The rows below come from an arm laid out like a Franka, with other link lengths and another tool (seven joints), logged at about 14 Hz.
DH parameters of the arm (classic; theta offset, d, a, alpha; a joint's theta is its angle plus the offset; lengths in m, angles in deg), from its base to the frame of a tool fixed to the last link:
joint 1: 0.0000 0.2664 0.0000 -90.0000
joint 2: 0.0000 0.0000 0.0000 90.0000
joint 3: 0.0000 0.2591 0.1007 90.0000
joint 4: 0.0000 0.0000 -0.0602 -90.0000
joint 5: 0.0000 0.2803 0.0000 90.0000
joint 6: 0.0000 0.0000 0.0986 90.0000
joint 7: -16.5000 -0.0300 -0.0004 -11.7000
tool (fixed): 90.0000 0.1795 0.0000 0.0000
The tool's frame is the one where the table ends.
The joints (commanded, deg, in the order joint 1, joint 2, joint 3, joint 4, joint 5, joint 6, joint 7), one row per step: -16.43, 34.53, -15.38, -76.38, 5.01, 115.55, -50.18; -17.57, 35.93, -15.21, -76.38, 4.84, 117.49, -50.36; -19.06, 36.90, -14.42, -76.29, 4.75, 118.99, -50.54; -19.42, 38.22, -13.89, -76.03, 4.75, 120.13, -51.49; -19.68, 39.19, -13.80, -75.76, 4.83, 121.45, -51.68; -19.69, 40.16, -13.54, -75.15, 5.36, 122.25, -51.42; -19.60, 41.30, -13.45, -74.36, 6.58, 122.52, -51.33; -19.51, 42.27, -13.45, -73.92, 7.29, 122.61, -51.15; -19.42, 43.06, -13.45, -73.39, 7.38, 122.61, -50.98; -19.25, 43.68, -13.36, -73.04, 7.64, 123.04, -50.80; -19.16, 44.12, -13.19, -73.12, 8.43, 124.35, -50.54; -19.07, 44.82, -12.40, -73.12, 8.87, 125.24, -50.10; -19.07, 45.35, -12.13, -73.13, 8.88, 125.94, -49.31
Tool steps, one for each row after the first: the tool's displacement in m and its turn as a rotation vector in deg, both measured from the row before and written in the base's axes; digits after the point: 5 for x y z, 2 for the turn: -0.00224, -0.01189, -0.01090, -0.65, -0.24, -0.62; -0.00212, -0.00973, -0.00760, -0.17, -0.50, -0.52; 0.00332, 0.00002, -0.01091, -0.06, 0.08, 1.12; 0.00184, -0.00301, -0.00578, -0.41, -0.46, 0.10; 0.00419, 0.00141, -0.00505, 0.17, -0.64, -0.13; 0.00365, 0.00215, -0.00703, 0.83, -0.48, -0.30; 0.00146, 0.00138, -0.00789, 0.61, 0.08, -0.31; 0.00149, 0.00089, -0.00525, 0.09, 0.23, -0.03; 0.00280, 0.00217, -0.00369, 0.08, -0.25, 0.02; 0.00313, 0.00161, -0.00273, 0.21, -1.08, -0.36; 0.00478, 0.00693, -0.00716, 0.66, -0.53, 0.04; 0.00131, 0.00145, -0.00485, 0.09, -0.22, -0.59
